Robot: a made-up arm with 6 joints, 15 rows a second.
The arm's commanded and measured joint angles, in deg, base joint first. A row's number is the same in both.
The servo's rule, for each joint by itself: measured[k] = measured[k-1] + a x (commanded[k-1-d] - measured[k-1]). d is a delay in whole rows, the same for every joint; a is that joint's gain. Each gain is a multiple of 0.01, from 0.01 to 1. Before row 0 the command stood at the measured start. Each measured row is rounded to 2 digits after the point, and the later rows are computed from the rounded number. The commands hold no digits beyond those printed.
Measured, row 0:
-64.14, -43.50, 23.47, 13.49, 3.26, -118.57
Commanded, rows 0 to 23:
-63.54, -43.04, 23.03, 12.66, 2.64, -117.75
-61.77, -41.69, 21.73, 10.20, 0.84, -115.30
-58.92, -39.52, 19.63, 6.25, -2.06, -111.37
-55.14, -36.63, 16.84, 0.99, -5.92, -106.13
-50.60, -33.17, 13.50, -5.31, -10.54, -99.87
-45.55, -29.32, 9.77, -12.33, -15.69, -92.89
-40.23, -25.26, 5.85, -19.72, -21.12, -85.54
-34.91, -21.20, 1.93, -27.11, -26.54, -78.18
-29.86, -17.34, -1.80, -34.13, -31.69, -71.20
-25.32, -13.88, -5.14, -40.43, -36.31, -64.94
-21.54, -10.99, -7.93, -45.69, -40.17, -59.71
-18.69, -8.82, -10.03, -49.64, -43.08, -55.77
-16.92, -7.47, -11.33, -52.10, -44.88, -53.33
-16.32, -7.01, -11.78, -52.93, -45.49, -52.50
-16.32, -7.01, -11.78, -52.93, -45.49, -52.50
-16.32, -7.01, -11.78, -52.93, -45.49, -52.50
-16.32, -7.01, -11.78, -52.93, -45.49, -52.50
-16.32, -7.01, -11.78, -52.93, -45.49, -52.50
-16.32, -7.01, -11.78, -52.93, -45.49, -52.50
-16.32, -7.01, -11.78, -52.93, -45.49, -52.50
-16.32, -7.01, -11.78, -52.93, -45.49, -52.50
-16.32, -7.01, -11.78, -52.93, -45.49, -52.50
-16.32, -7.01, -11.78, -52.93, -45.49, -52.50
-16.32, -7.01, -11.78, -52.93, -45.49, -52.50
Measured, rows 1 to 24:
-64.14, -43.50, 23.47, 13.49, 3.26, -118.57
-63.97, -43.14, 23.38, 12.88, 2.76, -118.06
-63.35, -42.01, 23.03, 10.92, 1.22, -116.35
-62.11, -40.07, 22.32, 7.51, -1.40, -113.26
-60.16, -37.39, 21.17, 2.75, -5.02, -108.84
-57.48, -34.10, 19.56, -3.13, -9.44, -103.28
-54.14, -30.37, 17.50, -9.85, -14.44, -96.84
-50.25, -26.38, 15.05, -17.06, -19.78, -89.83
-45.95, -22.34, 12.29, -24.40, -25.19, -82.61
-41.44, -18.44, 9.33, -31.50, -30.39, -75.54
-36.93, -14.88, 6.29, -38.02, -35.13, -68.97
-32.62, -11.85, 3.30, -43.62, -39.16, -63.23
-28.72, -9.49, 0.50, -48.01, -42.30, -58.60
-25.42, -7.91, -1.98, -51.00, -44.36, -55.33
-22.87, -7.21, -4.04, -52.41, -45.26, -53.58
-21.04, -7.05, -5.67, -52.79, -45.44, -52.91
-19.72, -7.02, -6.95, -52.89, -45.48, -52.66
-18.77, -7.01, -7.96, -52.92, -45.49, -52.56
-18.08, -7.01, -8.76, -52.93, -45.49, -52.52
-17.59, -7.01, -9.39, -52.93, -45.49, -52.51
-17.23, -7.01, -9.89, -52.93, -45.49, -52.50
-16.98, -7.01, -10.29, -52.93, -45.49, -52.50
-16.80, -7.01, -10.60, -52.93, -45.49, -52.50
-16.67, -7.01, -10.85, -52.93, -45.49, -52.50
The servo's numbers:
d 1
a 0.28 0.78 0.21 0.73 0.80 0.62

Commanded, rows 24 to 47:
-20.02, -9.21, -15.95, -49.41, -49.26, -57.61
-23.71, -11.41, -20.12, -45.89, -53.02, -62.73
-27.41, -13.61, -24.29, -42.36, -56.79, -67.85
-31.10, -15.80, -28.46, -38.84, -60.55, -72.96
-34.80, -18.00, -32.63, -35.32, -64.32, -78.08
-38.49, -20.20, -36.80, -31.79, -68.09, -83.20
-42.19, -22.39, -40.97, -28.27, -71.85, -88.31
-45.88, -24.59, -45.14, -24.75, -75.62, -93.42
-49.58, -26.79, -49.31, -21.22, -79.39, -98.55
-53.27, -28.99, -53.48, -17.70, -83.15, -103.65
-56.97, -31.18, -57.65, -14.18, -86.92, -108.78
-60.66, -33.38, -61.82, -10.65, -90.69, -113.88
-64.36, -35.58, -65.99, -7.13, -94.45, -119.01
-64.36, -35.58, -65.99, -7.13, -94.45, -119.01
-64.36, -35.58, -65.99, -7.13, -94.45, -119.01
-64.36, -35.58, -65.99, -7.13, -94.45, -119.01
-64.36, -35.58, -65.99, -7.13, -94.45, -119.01
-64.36, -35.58, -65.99, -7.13, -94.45, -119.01
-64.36, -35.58, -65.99, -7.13, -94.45, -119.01
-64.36, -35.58, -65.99, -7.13, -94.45, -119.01
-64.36, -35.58, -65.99, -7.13, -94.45, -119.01
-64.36, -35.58, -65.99, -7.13, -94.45, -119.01
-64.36, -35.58, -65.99, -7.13, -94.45, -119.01
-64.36, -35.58, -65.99, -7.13, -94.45, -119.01
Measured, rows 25 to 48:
-16.57, -7.01, -11.05, -52.93, -45.49, -52.50
-17.54, -8.73, -12.08, -50.36, -48.51, -55.67
-19.27, -10.82, -13.77, -47.10, -52.12, -60.05
-21.55, -13.00, -15.98, -43.64, -55.86, -64.89
-24.22, -15.18, -18.60, -40.14, -59.61, -69.89
-27.18, -17.38, -21.55, -36.62, -63.38, -74.97
-30.35, -19.58, -24.75, -33.09, -67.15, -80.07
-33.67, -21.77, -28.16, -29.57, -70.91, -85.18
-37.09, -23.97, -31.73, -26.05, -74.68, -90.29
-40.59, -26.17, -35.42, -22.52, -78.45, -95.41
-44.14, -28.37, -39.21, -19.00, -82.21, -100.52
-47.73, -30.56, -43.08, -15.48, -85.98, -105.64
-51.35, -32.76, -47.02, -11.95, -89.75, -110.75
-54.99, -34.96, -51.00, -8.43, -93.51, -115.87
-57.61, -35.44, -54.15, -7.48, -94.26, -117.82
-59.50, -35.55, -56.64, -7.22, -94.41, -118.56
-60.86, -35.57, -58.60, -7.15, -94.44, -118.84
-61.84, -35.58, -60.15, -7.14, -94.45, -118.95
-62.55, -35.58, -61.38, -7.13, -94.45, -118.99
-63.06, -35.58, -62.35, -7.13, -94.45, -119.00
-63.42, -35.58, -63.11, -7.13, -94.45, -119.01
-63.68, -35.58, -63.71, -7.13, -94.45, -119.01
-63.87, -35.58, -64.19, -7.13, -94.45, -119.01
-64.01, -35.58, -64.57, -7.13, -94.45, -119.01

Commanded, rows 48 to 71:
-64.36, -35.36, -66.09, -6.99, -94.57, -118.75
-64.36, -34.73, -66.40, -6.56, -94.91, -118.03
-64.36, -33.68, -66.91, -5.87, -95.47, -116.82
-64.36, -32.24, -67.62, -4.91, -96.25, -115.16
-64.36, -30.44, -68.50, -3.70, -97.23, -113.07
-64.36, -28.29, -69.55, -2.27, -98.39, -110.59
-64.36, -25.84, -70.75, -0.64, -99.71, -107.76
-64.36, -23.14, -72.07, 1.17, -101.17, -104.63
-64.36, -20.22, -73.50, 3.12, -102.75, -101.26
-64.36, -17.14, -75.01, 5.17, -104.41, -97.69
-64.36, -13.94, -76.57, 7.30, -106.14, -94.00
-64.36, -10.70, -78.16, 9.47, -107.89, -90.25
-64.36, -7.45, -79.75, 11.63, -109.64, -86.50
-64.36, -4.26, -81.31, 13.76, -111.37, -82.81
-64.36, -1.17, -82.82, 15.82, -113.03, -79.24
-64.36, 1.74, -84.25, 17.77, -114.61, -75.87
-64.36, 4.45, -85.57, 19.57, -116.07, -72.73
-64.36, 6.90, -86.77, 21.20, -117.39, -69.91
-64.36, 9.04, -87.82, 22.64, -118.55, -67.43
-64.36, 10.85, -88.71, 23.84, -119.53, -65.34
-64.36, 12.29, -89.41, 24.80, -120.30, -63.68
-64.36, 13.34, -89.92, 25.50, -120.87, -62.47
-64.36, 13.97, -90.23, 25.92, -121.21, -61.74
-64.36, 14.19, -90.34, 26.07, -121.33, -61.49
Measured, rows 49 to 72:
-64.11, -35.58, -64.87, -7.13, -94.45, -119.01
-64.18, -35.41, -65.13, -7.03, -94.55, -118.85
-64.23, -34.88, -65.40, -6.69, -94.84, -118.34
-64.27, -33.94, -65.72, -6.09, -95.34, -117.40
-64.30, -32.61, -66.12, -5.23, -96.07, -116.01
-64.32, -30.92, -66.62, -4.11, -97.00, -114.19
-64.33, -28.87, -67.24, -2.77, -98.11, -111.96
-64.34, -26.51, -67.98, -1.22, -99.39, -109.36
-64.35, -23.88, -68.84, 0.52, -100.81, -106.43
-64.35, -21.03, -69.82, 2.42, -102.36, -103.22
-64.35, -18.00, -70.91, 4.43, -104.00, -99.79
-64.35, -14.83, -72.10, 6.53, -105.71, -96.20
-64.35, -11.61, -73.37, 8.68, -107.45, -92.51
-64.35, -8.37, -74.71, 10.83, -109.20, -88.78
-64.35, -5.16, -76.10, 12.97, -110.94, -85.08
-64.35, -2.05, -77.51, 15.05, -112.61, -81.46
-64.35, 0.91, -78.93, 17.04, -114.21, -77.99
-64.35, 3.67, -80.32, 18.89, -115.70, -74.73
-64.35, 6.19, -81.67, 20.58, -117.05, -71.74
-64.35, 8.41, -82.96, 22.08, -118.25, -69.07
-64.35, 10.31, -84.17, 23.36, -119.27, -66.76
-64.35, 11.85, -85.27, 24.41, -120.09, -64.85
-64.35, 13.01, -86.25, 25.21, -120.71, -63.37
-64.35, 13.76, -87.09, 25.73, -121.11, -62.36

